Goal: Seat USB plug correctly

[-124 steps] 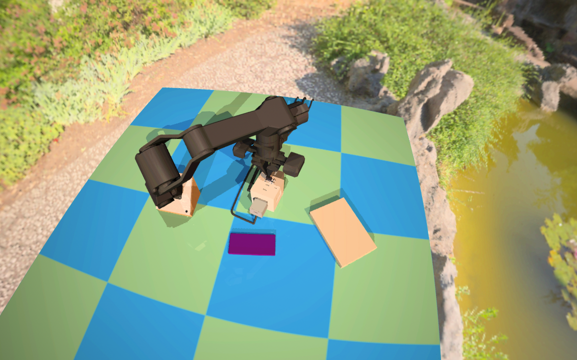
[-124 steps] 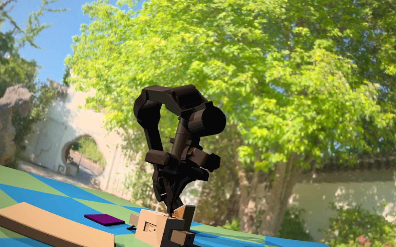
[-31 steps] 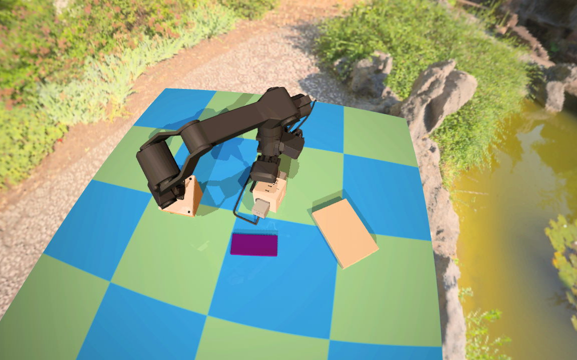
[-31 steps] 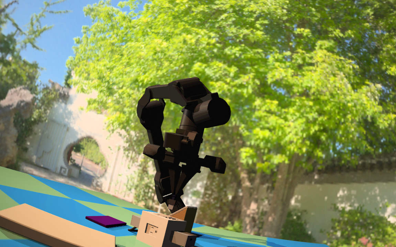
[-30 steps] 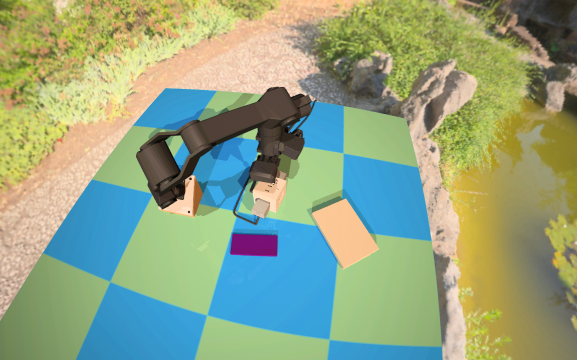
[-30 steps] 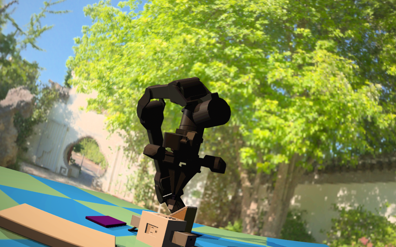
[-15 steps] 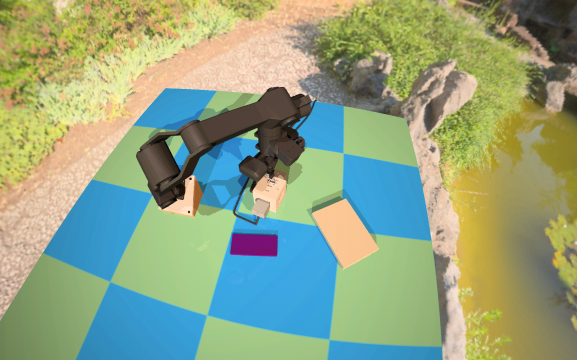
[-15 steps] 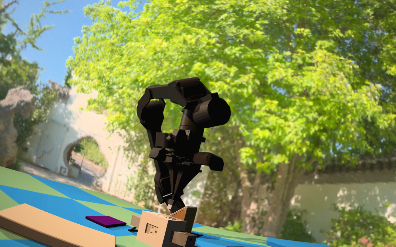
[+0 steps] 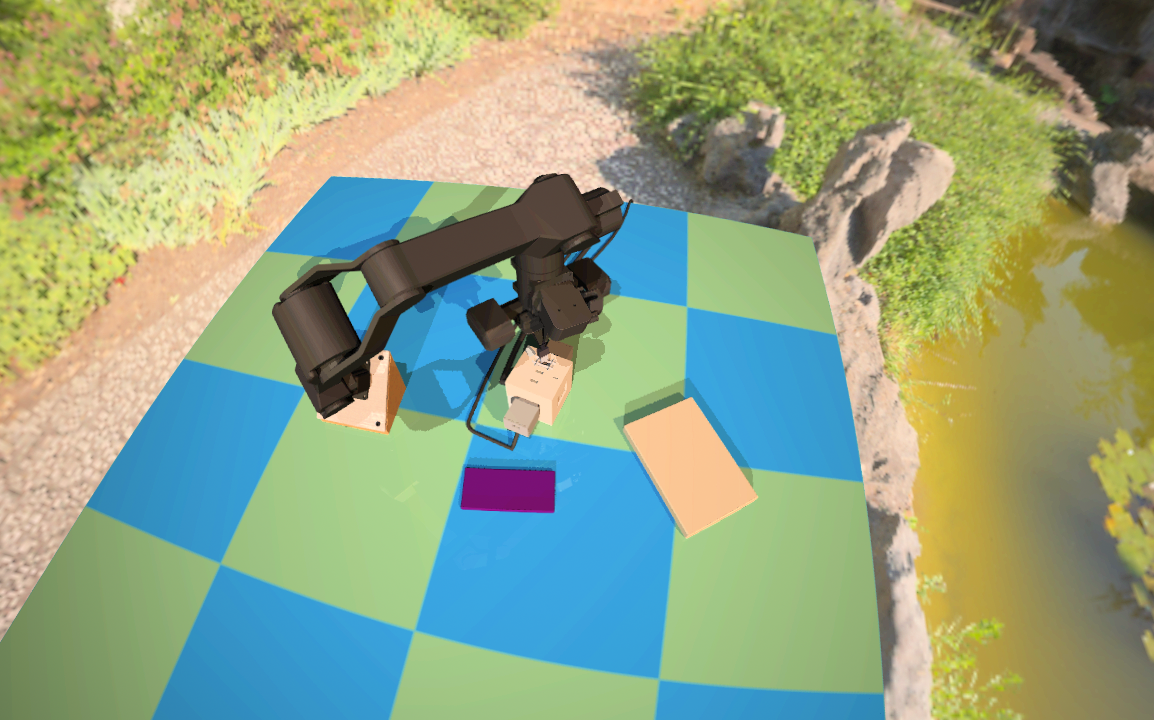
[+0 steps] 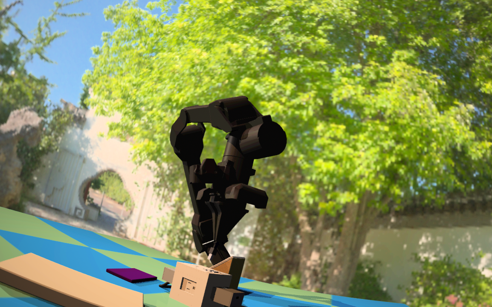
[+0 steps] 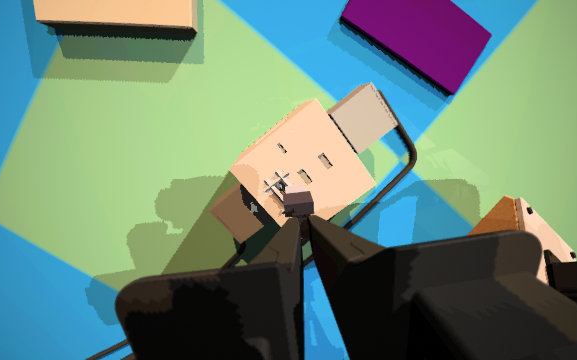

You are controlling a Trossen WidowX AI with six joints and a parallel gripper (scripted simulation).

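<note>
My gripper tip is now 20 mm above the USB plug. Also, from my gripper tip: USB socket: 70 mm below, 10 mm to the left; then flat tan board: 240 mm ahead, 130 mm below, 90 mm to the right; then purple flat card: 180 mm to the right, 130 mm below, 20 mm behind.
</note>
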